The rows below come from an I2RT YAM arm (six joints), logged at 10 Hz.
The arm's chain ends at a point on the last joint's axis. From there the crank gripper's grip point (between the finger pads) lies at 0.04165 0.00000 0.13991 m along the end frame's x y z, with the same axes.
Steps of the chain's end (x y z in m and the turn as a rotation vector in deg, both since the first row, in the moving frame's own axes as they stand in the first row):
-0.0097, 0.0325, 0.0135, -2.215, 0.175, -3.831
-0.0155, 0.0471, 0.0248, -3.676, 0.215, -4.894
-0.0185, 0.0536, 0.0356, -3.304, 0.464, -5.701
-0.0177, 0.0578, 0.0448, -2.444, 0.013, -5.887
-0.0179, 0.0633, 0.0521, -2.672, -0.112, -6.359
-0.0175, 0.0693, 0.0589, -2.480, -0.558, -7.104
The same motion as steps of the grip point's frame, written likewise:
-0.0092, 0.0351, 0.0133, -2.215, 0.175, -3.831
-0.0147, 0.0525, 0.0245, -3.676, 0.215, -4.894
-0.0172, 0.0574, 0.0351, -3.304, 0.464, -5.701
-0.0176, 0.0595, 0.0448, -2.444, 0.013, -5.887
-0.0181, 0.0652, 0.0521, -2.672, -0.112, -6.359
-0.0188, 0.0703, 0.0593, -2.480, -0.558, -7.104

